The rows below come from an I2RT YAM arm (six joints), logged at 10 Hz.
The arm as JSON. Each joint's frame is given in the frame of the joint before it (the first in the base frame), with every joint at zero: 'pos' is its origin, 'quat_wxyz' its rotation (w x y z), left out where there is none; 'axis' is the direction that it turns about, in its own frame. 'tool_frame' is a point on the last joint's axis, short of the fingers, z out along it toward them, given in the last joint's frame.
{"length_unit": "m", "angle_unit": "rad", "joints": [
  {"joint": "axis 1", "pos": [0.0, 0.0, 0.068], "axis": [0.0, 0.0, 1.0]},
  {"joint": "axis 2", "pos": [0.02, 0.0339, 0.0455], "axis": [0.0, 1.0, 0.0]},
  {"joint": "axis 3", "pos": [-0.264, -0.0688, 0.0], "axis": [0.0, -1.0, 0.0]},
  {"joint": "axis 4", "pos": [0.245, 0.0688, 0.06], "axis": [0.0, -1.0, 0.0]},
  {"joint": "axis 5", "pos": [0.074, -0.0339, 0.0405], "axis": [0.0, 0.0, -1.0]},
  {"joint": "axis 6", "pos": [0.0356, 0.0, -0.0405], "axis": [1.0, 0.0, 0.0]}
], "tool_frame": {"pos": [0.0, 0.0, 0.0], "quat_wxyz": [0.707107, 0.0, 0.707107, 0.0]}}
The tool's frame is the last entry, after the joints.
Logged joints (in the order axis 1, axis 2, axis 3, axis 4, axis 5, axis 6), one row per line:
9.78, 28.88, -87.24, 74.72, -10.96, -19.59
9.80, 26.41, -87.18, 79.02, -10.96, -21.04
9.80, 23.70, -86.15, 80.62, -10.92, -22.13
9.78, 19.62, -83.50, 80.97, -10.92, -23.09
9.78, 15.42, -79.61, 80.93, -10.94, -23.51
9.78, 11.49, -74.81, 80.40, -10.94, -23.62
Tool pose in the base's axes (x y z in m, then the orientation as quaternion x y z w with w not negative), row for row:
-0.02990, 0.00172, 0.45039, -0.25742, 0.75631, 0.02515, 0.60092
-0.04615, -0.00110, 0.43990, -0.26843, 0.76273, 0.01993, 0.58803
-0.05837, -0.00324, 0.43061, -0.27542, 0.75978, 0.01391, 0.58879
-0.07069, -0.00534, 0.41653, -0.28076, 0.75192, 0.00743, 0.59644
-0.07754, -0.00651, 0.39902, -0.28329, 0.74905, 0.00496, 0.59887
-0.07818, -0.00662, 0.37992, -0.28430, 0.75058, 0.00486, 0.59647
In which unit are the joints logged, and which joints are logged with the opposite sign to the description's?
The joints are logged in degrees. Opposite sign: axis 3, axis 4.
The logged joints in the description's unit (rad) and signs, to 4 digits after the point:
0.1707, 0.5041, 1.5226, -1.3041, -0.1913, -0.3419
0.1710, 0.4609, 1.5216, -1.3792, -0.1913, -0.3672
0.1710, 0.4136, 1.5036, -1.4071, -0.1906, -0.3862
0.1707, 0.3424, 1.4573, -1.4132, -0.1906, -0.4030
0.1707, 0.2691, 1.3895, -1.4125, -0.1909, -0.4103
0.1707, 0.2005, 1.3057, -1.4032, -0.1909, -0.4122

